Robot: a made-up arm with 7 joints. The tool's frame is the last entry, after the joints.
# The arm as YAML. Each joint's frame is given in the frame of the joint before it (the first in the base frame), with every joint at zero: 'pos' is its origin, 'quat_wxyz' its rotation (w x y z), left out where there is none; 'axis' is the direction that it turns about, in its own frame. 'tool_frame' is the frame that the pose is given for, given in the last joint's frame.
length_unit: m
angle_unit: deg
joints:
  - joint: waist
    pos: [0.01, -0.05, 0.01]
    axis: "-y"
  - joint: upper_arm
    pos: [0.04, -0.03, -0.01]
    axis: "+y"
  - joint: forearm
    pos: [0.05, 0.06, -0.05]
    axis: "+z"
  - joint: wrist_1
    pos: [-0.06, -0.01, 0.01]
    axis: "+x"
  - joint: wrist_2
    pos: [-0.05, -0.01, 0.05]
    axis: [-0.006, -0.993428, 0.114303]
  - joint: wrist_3
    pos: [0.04, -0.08, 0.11]
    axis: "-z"
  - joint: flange
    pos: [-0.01, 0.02, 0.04]
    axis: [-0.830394, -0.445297, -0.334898]
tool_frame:
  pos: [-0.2, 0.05, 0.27]
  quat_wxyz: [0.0, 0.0, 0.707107, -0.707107]
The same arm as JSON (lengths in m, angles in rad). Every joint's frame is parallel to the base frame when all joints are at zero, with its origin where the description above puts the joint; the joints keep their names.
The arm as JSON. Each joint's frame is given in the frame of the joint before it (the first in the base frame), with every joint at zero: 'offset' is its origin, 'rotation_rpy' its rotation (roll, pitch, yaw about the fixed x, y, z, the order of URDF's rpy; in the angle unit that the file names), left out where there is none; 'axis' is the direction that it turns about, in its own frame. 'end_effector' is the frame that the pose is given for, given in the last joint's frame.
{
  "length_unit": "m",
  "angle_unit": "rad",
  "chain": [
    {
      "id": "waist",
      "offset": [
        0.01,
        -0.05,
        0.01
      ],
      "axis": [
        0.0,
        -1.0,
        0.0
      ]
    },
    {
      "id": "upper_arm",
      "offset": [
        0.04,
        -0.03,
        -0.01
      ],
      "axis": [
        0.0,
        1.0,
        0.0
      ]
    },
    {
      "id": "forearm",
      "offset": [
        0.05,
        0.06,
        -0.05
      ],
      "axis": [
        0.0,
        0.0,
        1.0
      ]
    },
    {
      "id": "wrist_1",
      "offset": [
        -0.06,
        -0.01,
        0.01
      ],
      "axis": [
        1.0,
        0.0,
        0.0
      ]
    },
    {
      "id": "wrist_2",
      "offset": [
        -0.05,
        -0.01,
        0.05
      ],
      "axis": [
        -0.006,
        -0.993428,
        0.114303
      ]
    },
    {
      "id": "wrist_3",
      "offset": [
        0.04,
        -0.08,
        0.11
      ],
      "axis": [
        0.0,
        0.0,
        -1.0
      ]
    },
    {
      "id": "flange",
      "offset": [
        -0.01,
        0.02,
        0.04
      ],
      "axis": [
        -0.830394,
        -0.445297,
        -0.334898
      ]
    }
  ],
  "end_effector": {
    "offset": [
      -0.2,
      0.05,
      0.27
    ],
    "rotation_rpy": [
      -1.5708,
      0.0,
      3.1416
    ]
  }
}

